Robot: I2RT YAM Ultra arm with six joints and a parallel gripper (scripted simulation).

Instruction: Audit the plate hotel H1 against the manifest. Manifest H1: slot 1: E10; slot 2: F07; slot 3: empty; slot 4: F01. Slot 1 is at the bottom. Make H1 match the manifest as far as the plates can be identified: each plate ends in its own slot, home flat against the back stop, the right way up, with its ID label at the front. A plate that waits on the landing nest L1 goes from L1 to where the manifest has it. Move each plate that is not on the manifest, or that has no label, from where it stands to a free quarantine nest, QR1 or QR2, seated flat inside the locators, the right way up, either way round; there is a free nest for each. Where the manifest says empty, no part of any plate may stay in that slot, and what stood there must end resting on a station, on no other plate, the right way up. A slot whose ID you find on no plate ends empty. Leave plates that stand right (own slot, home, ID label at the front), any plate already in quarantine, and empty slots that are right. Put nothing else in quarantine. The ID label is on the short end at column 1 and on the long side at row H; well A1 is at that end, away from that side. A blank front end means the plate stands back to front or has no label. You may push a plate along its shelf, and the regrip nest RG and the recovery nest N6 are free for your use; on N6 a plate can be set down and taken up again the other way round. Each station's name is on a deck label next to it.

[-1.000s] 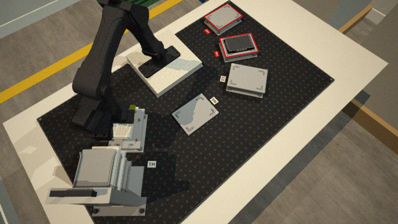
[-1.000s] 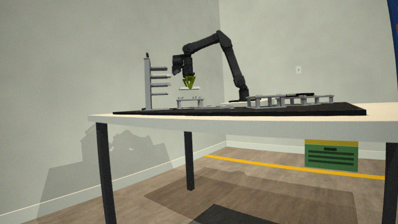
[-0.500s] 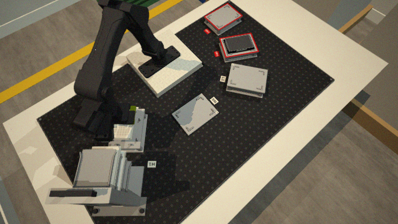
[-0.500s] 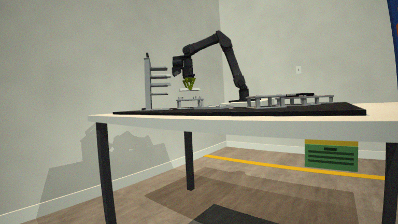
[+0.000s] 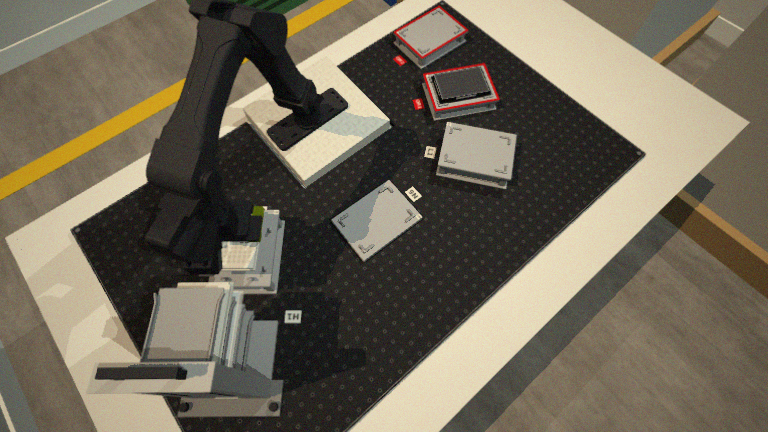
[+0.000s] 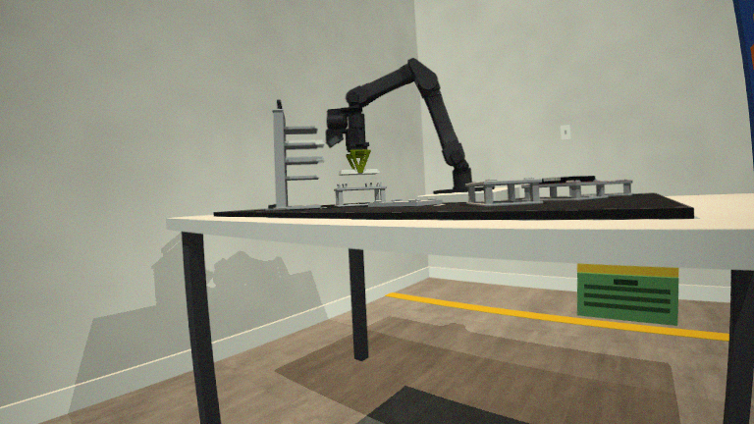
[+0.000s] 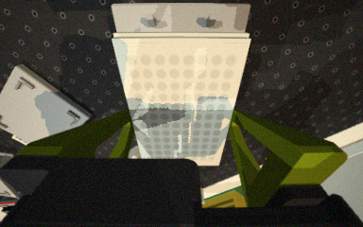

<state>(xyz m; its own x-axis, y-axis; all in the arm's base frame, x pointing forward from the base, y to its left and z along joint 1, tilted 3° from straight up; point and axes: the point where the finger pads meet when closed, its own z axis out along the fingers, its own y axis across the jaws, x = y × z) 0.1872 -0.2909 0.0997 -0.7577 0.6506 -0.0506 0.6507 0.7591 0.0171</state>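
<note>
My hand is 60 mm above the regrip nest. From my hand the other things lie so: H1 deck label: 160 mm ahead, 120 mm below, 10 mm to the right; white well plate: right at my hand; plate hotel H1: 200 mm ahead, 170 mm to the right, 40 mm above.
</note>
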